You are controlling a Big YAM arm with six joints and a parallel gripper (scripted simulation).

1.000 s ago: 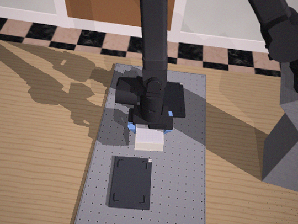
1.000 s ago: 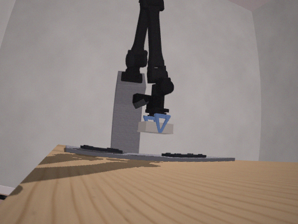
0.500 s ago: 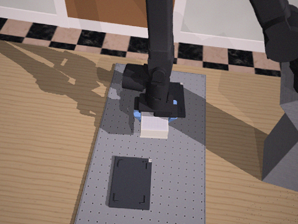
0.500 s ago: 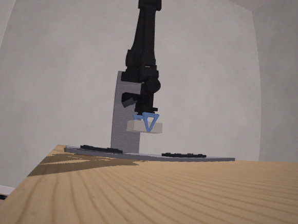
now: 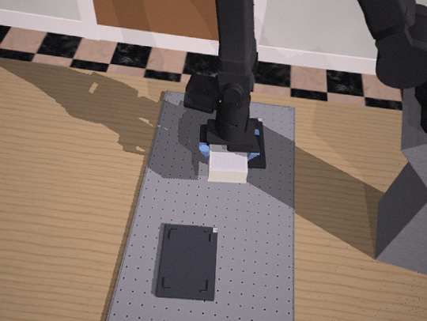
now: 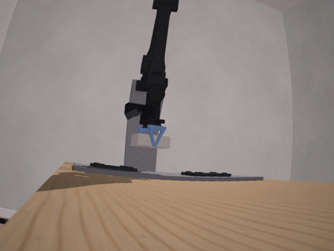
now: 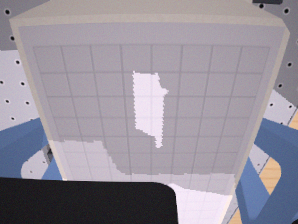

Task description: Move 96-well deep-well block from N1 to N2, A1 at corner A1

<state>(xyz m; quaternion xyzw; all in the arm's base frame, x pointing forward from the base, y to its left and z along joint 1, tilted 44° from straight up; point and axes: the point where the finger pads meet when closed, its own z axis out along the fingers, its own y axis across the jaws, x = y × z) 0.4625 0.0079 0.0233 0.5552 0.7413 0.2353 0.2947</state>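
My hand is 14 cm to the left of the dark plate nest N2, 10 cm above it and 1 cm past it. From my hand the other things lie so: dark plate nest N1 (22 cm to the left, 10 cm below, 1 cm ahead); white deep-well block (1 cm above).
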